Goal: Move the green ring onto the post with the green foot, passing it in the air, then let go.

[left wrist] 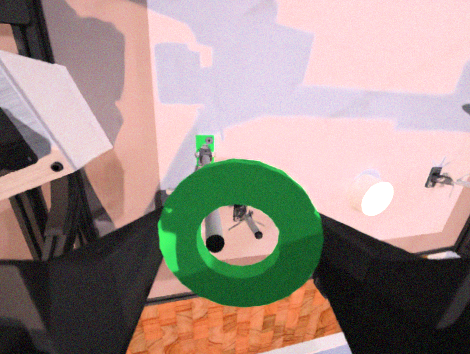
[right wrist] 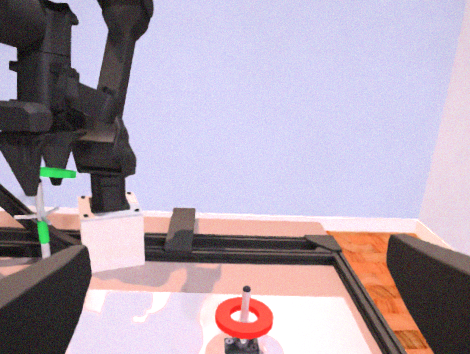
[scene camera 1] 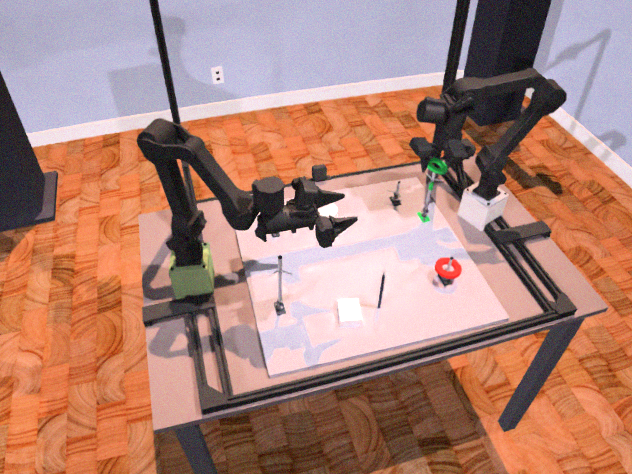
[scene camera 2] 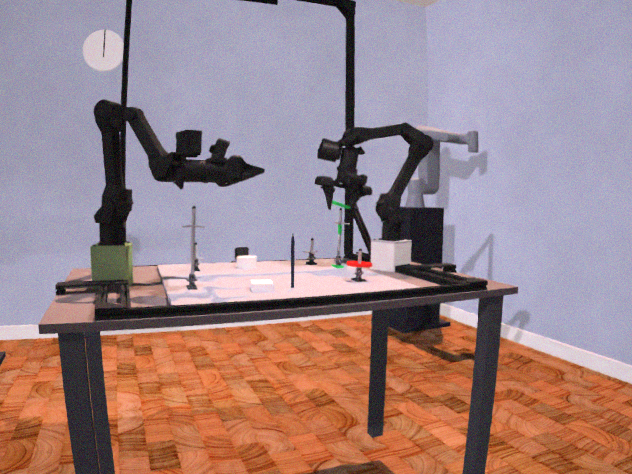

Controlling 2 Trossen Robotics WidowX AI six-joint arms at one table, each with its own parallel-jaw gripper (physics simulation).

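Frame: origin at the left arm's base, x ahead, y up, z right, level; metres.
Seen in the pictures: left gripper, fingertip midpoint: (left wrist: 236,212) (right wrist: 44,190) (scene camera 1: 433,171) (scene camera 2: 339,211); right gripper, fingertip midpoint: (right wrist: 241,254) (scene camera 1: 351,206) (scene camera 2: 259,172); left arm's base at its link origin: (right wrist: 109,204) (scene camera 1: 486,192) (scene camera 2: 391,239); right arm's base at its link origin: (scene camera 1: 189,256) (scene camera 2: 111,244).
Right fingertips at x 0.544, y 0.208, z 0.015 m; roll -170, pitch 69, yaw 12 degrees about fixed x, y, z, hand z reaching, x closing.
Note:
Offsets run from my right fingertips to a thing's top centre. "*": to the spot under its first point.
The green ring @(dy -0.075, dx -0.382, dz +0.072 m) (scene camera 1: 439,171) (scene camera 2: 337,204) (left wrist: 240,182) (right wrist: 58,173) is held level in the air at the top of the post with the green foot @(* dy -0.229, dx -0.384, dz +0.079 m) (scene camera 1: 427,201) (scene camera 2: 339,229) (right wrist: 44,232). In the left wrist view the dark post tip @(* dy -0.102, dx -0.394, dz +0.080 m) (left wrist: 215,243) shows through the left part of the ring's hole. In the other views the ring looks slightly above the tip. My left gripper (scene camera 1: 437,165) (scene camera 2: 341,205) (left wrist: 236,212) points down, shut on the ring from both sides. My right gripper (scene camera 1: 349,207) (scene camera 2: 263,169) is open and empty, high over the mat's back middle.
A red ring @(dy -0.244, dx -0.245, dz -0.138 m) (scene camera 1: 439,270) (scene camera 2: 357,264) (right wrist: 225,320) sits around a short post. A tall post @(* dy -0.191, dx +0.180, dz +0.043 m) (scene camera 1: 279,285) (scene camera 2: 193,244) stands at left, a short one @(* dy -0.256, dx -0.358, dz +0.185 m) (scene camera 1: 396,193) at the back. A dark upright rod @(dy -0.156, dx -0.034, dz -0.098 m) (scene camera 1: 381,290), white block @(dy -0.276, dx +0.044, dz -0.069 m) (scene camera 1: 349,312) and white cylinder @(dy -0.261, dx -0.140, dz +0.260 m) (scene camera 2: 246,261) (left wrist: 376,198) stand between.

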